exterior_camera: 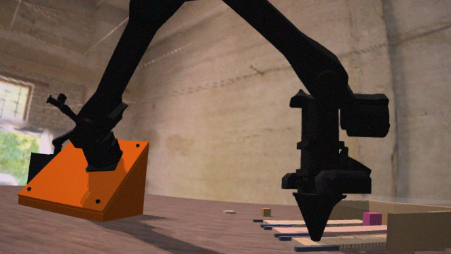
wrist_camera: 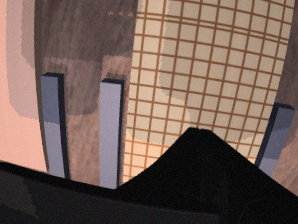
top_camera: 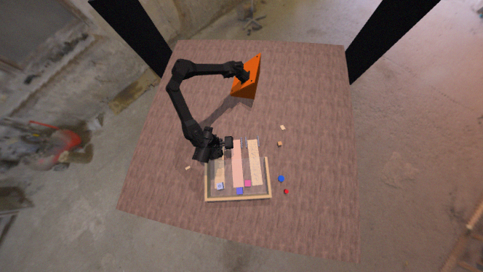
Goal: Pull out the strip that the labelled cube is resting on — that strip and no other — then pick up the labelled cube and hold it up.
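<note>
Now: the tan strip 10 cm ahead of my gripper tip and 1 cm to the left of it. The rest, counted from my gripper tip: red ball (37 cm to the left, 21 cm ahead); then labelled cube (21 cm ahead, 3 cm to the left, 1 cm above); then blue disc (34 cm to the left, 15 cm ahead).
</note>
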